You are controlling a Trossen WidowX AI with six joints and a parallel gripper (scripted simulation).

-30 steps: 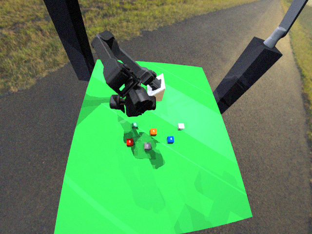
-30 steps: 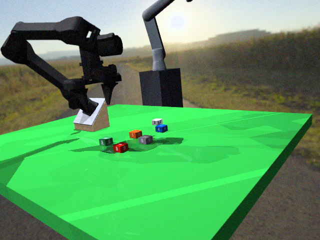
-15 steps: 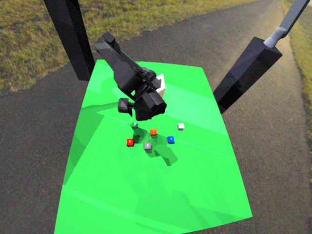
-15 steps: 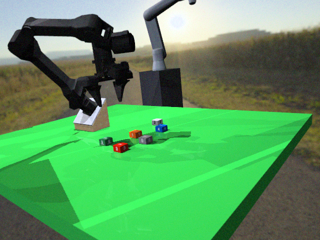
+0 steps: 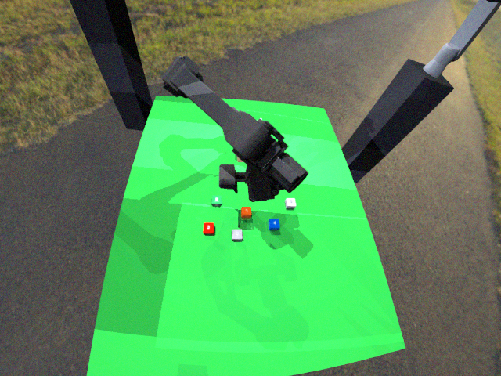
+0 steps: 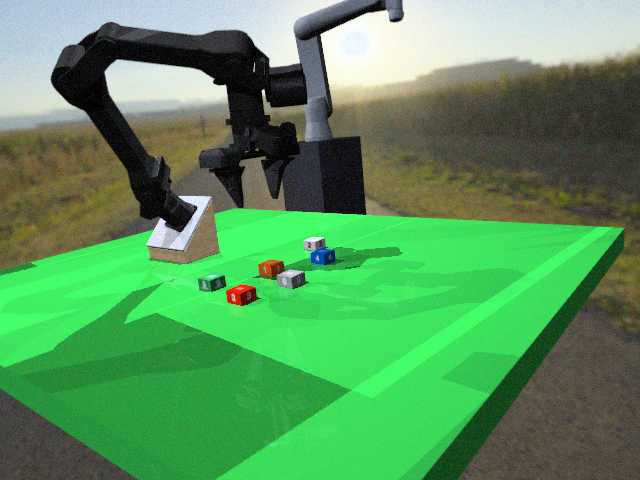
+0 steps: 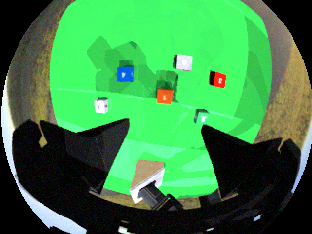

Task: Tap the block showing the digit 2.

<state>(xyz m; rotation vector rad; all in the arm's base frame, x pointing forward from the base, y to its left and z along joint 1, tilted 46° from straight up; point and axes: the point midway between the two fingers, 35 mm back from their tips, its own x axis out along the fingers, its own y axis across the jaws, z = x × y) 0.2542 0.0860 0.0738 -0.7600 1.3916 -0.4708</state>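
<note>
My gripper tip is 4 cm past the white block, 16 cm to the right of it and 12 cm above it. Also, from my gripper tip: green block: 2 cm behind, 10 cm to the right, 12 cm below; then orange 1 block: 1 cm ahead, 12 cm below; then grey block: 9 cm ahead, 2 cm to the right, 12 cm below.
</note>
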